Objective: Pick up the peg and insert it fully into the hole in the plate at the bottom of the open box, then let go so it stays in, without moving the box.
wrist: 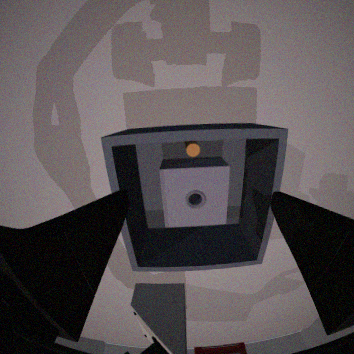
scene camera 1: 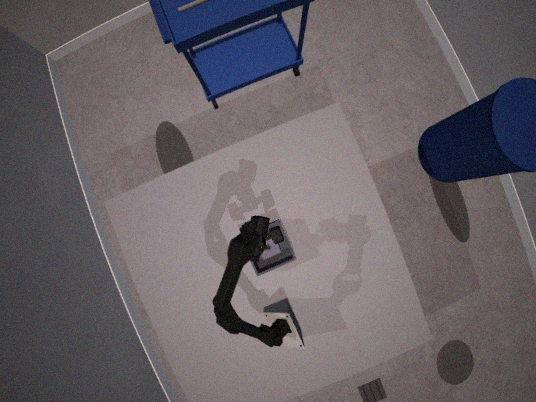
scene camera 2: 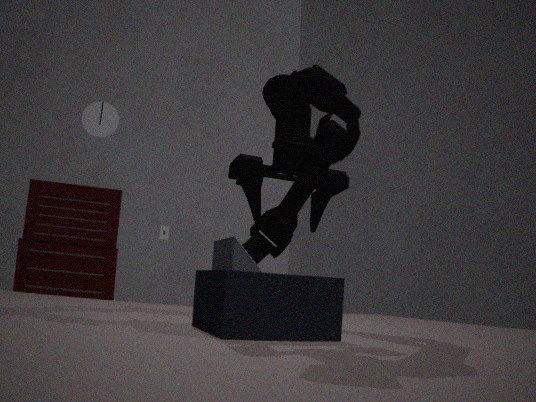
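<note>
The orange peg is inside the open box, at the far side of the raised light plate in the wrist view. Its round end faces the camera, so it looks roughly upright or leaning; its lower part is hidden. The plate's round hole looks dark and empty, and the peg is apart from it. My gripper is open and empty, above the box, its fingers wide apart on either side of the box in the wrist view. The peg does not show in scene camera 2.
The arm's base stands on a grey wedge mount near the box. A blue cart, a large blue cylinder and a red cabinet stand farther away. Arm shadows fall across the pale surface.
</note>
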